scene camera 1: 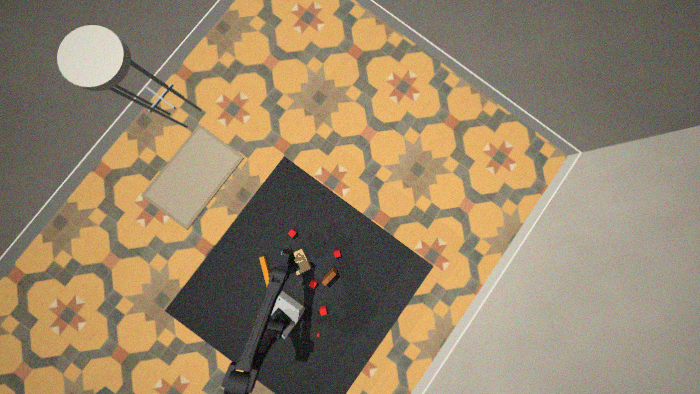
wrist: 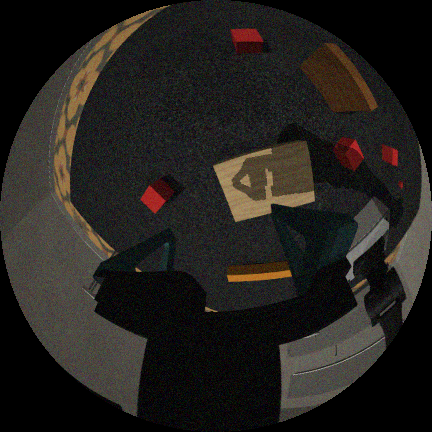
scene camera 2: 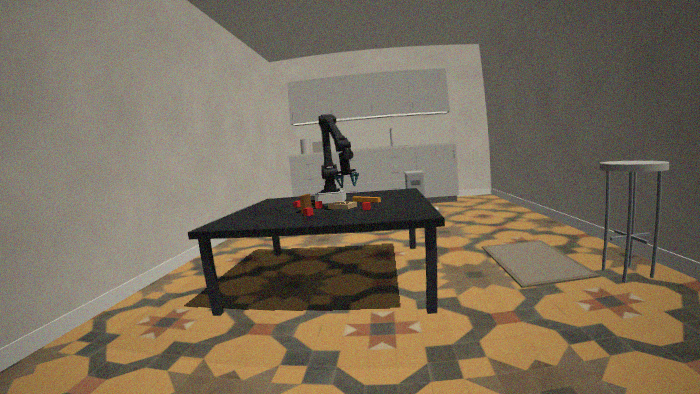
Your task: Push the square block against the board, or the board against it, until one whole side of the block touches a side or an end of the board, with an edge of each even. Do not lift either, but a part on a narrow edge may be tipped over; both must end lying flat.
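Places are measured from the arm's base along level axes (x back, y left, z down), in metres.
Pixels of known places: gripper, between the fingertips: (scene camera 1: 293, 256) (wrist: 218, 222) (scene camera 2: 348, 187); arm's base, origin of its link: (scene camera 1: 280, 318) (wrist: 367, 255) (scene camera 2: 330, 191).
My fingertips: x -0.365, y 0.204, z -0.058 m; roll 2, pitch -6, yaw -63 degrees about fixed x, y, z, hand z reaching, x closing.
For each thing: its top centre in the pictures, then the offset to it from my fingertips. Level surfaces: height alone.
- pale wooden board, centre of its top: (wrist: 270, 182) (scene camera 2: 342, 202) (scene camera 1: 299, 261) dz +0.098, dx +0.038, dy -0.052 m
- brown block, centre of its top: (scene camera 2: 305, 194) (scene camera 1: 329, 278) dz +0.027, dx -0.034, dy -0.261 m
- orange bar, centre of its top: (wrist: 270, 275) (scene camera 2: 366, 197) (scene camera 1: 265, 273) dz +0.096, dx +0.238, dy +0.065 m
- red cube, centre of its top: (wrist: 354, 155) (scene camera 1: 312, 284) dz +0.087, dx +0.085, dy -0.216 m
- black table, height of its surface: dz +0.127 m
A pale wooden board (scene camera 1: 304, 263) (scene camera 2: 342, 205) (wrist: 230, 185), longer than wide, lies flat on the table, partly in the arm's shadow. The brown block (scene camera 1: 329, 277) (scene camera 2: 305, 201) (wrist: 335, 80), which looks closest to square, stands upright on a narrow edge. It is turned at an angle to the board, with a gap between them. My gripper (scene camera 1: 286, 252) (scene camera 2: 348, 184) (wrist: 218, 222) is open and empty, pointing down above the table. In the wrist view its right fingertip shows just by the board's near edge; in scene camera 2 the fingers are clearly above the table.
An orange bar (scene camera 1: 264, 270) (scene camera 2: 366, 199) (wrist: 257, 276) lies on the other side of the board from the brown block. Several red cubes are scattered around; one red cube (scene camera 1: 313, 284) (wrist: 349, 153) sits between board and block, nearer the arm's base. The black table (scene camera 1: 370, 250) (scene camera 2: 320, 223) bears everything.
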